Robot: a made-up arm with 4 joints. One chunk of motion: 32 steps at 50 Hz.
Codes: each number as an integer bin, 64 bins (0 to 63) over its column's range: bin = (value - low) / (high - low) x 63, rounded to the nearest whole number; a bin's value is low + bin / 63 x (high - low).
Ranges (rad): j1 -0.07..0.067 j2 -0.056..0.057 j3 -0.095..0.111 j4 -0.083..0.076
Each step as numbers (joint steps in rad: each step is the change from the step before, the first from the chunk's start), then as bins.
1 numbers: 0.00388 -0.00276 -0.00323 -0.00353
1 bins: 34 30 28 31
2 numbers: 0.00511 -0.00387 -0.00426 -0.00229
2 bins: 35 29 28 32
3 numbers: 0.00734 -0.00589 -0.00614 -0.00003
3 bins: 36 28 27 33
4 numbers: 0.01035 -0.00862 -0.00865 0.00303
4 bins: 37 26 26 34
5 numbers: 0.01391 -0.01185 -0.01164 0.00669
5 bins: 39 25 25 36
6 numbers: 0.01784 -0.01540 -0.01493 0.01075
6 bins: 40 23 24 37
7 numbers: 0.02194 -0.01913 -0.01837 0.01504
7 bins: 42 21 23 39
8 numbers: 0.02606 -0.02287 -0.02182 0.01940
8 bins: 44 18 22 41
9 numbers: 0.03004 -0.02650 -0.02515 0.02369
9 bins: 46 16 21 42
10 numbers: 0.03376 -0.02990 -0.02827 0.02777
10 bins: 48 15 20 44
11 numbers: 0.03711 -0.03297 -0.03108 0.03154
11 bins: 49 13 20 45
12 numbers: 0.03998 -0.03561 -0.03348 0.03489
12 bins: 51 11 19 47
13 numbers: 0.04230 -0.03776 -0.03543 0.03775
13 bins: 52 10 18 48
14 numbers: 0.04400 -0.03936 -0.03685 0.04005
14 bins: 52 9 18 49
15 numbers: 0.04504 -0.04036 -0.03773 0.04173
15 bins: 53 9 18 49
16 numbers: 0.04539 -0.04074 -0.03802 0.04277
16 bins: 53 9 17 50
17 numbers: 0.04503 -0.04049 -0.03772 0.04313
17 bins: 53 9 18 50
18 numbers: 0.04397 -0.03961 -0.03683 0.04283
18 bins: 52 9 18 50
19 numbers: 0.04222 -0.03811 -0.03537 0.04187
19 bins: 52 10 18 49
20 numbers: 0.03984 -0.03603 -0.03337 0.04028
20 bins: 51 11 19 49
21 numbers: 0.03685 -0.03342 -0.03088 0.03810
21 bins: 49 13 20 48
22 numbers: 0.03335 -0.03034 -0.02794 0.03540
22 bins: 48 14 21 47
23 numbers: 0.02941 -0.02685 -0.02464 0.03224
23 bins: 46 16 22 46
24 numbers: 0.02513 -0.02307 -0.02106 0.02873
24 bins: 44 18 23 44
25 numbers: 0.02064 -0.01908 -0.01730 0.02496
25 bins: 42 21 24 43
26 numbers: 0.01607 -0.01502 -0.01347 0.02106
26 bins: 40 23 25 41
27 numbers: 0.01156 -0.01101 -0.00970 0.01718
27 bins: 38 25 26 40
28 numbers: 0.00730 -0.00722 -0.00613 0.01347
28 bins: 36 27 27 38
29 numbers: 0.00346 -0.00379 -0.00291 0.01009
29 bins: 34 29 28 37
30 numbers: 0.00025 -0.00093 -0.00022 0.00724
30 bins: 32 31 29 36
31 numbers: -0.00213 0.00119 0.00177 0.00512
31 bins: 31 32 30 35
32 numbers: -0.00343 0.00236 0.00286 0.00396
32 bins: 31 33 30 34
